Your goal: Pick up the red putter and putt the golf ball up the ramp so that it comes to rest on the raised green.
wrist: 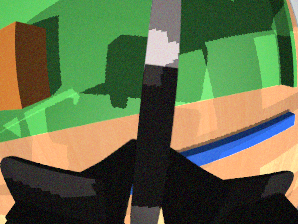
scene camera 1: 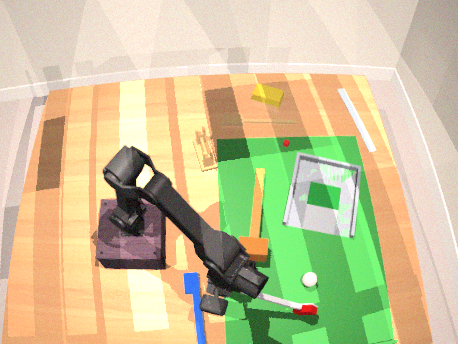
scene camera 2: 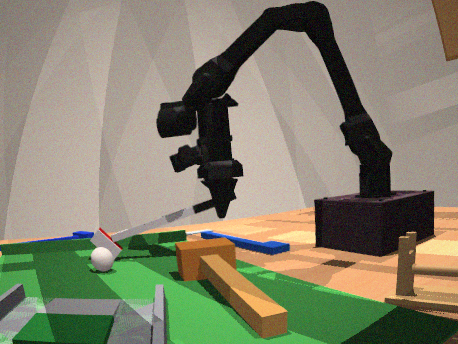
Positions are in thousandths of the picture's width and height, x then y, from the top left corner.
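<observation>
A red putter is held by the gripper (scene camera 2: 484, 632), and the same camera shows an orange wooden mallet (scene camera 2: 468, 754). Scene camera 1 has the mallet (scene camera 1: 562, 722) as well as the gripper (scene camera 1: 486, 836), while the wrist view also shows the gripper (wrist: 492, 654).
</observation>
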